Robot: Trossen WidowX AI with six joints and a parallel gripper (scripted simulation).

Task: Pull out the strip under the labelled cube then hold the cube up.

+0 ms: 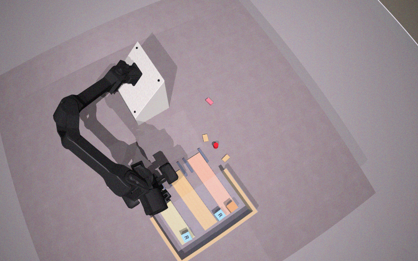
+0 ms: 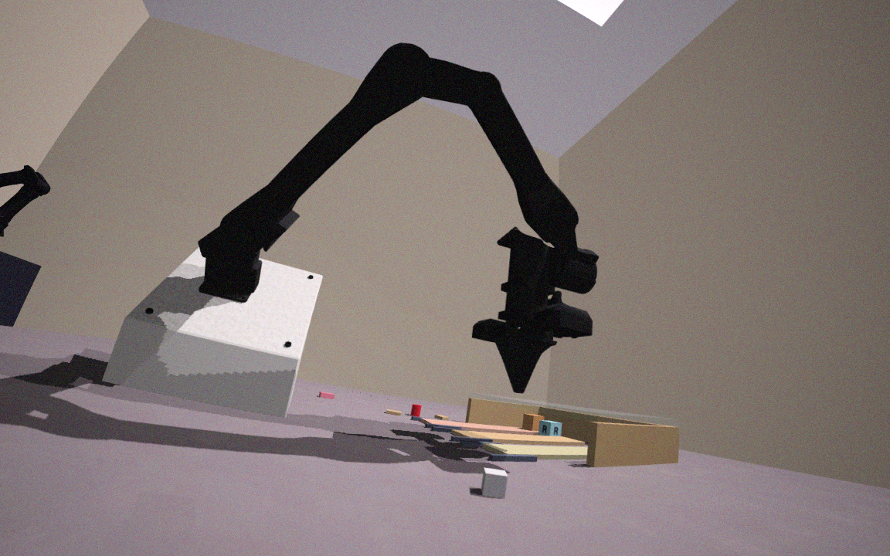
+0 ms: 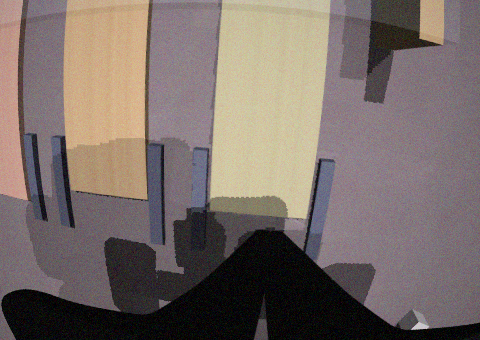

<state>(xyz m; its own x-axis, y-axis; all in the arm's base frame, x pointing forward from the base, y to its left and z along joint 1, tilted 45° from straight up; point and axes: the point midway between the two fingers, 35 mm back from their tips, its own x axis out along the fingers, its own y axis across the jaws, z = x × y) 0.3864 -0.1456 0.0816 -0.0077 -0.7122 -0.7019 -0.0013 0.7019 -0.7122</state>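
The white cube is 130 mm to the right of my gripper tip, 110 mm behind it and 70 mm below it. The rest, counted from my gripper tip: pink block (370 mm to the left, 190 mm behind, 70 mm below); red peg (290 mm to the left, 70 mm below, 30 mm behind).
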